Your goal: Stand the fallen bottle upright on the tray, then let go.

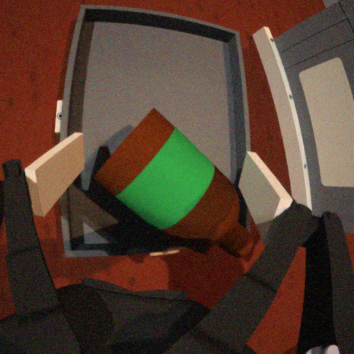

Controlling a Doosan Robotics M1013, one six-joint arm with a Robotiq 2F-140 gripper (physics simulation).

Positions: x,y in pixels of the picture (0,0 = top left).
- my gripper: 161,158
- white strip: 290,130
